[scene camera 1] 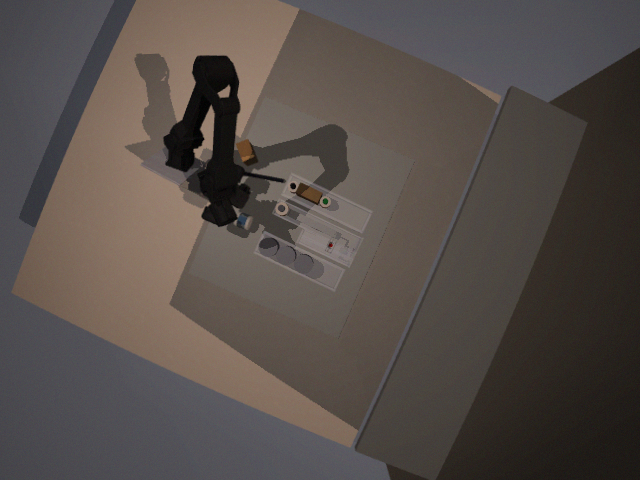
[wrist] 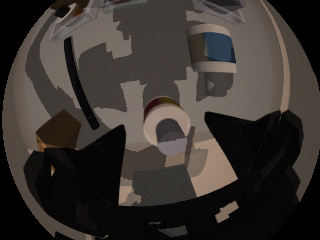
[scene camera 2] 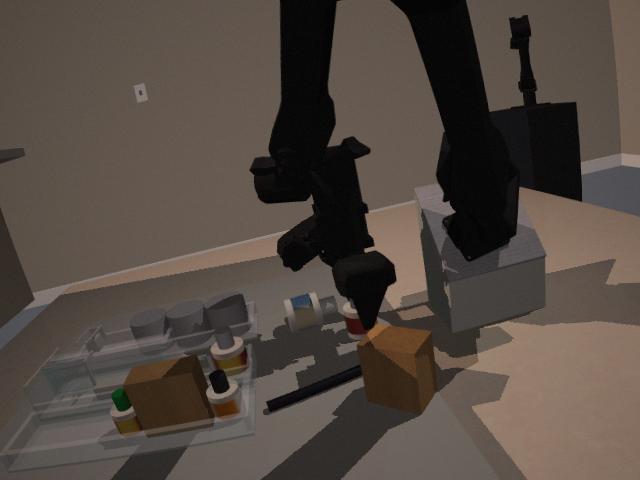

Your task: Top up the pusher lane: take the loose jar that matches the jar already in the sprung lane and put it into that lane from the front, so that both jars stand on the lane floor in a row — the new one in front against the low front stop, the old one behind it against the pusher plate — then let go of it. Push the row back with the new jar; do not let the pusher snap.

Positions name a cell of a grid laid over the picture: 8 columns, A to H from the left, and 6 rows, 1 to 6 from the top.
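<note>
Open and holding nothing, my gripper (scene camera 2: E4) is here, and I see my gripper (wrist: E4) as well. There is a black rod (scene camera 2: E5), and again the black rod (wrist: B3). I see a wooden block (scene camera 2: E5) and another wooden block (scene camera 2: C5). A grey-capped jar (scene camera 2: C5) is here, along with a black-capped jar (scene camera 2: C5), and I also see a blue-labelled jar (wrist: F2).
</note>
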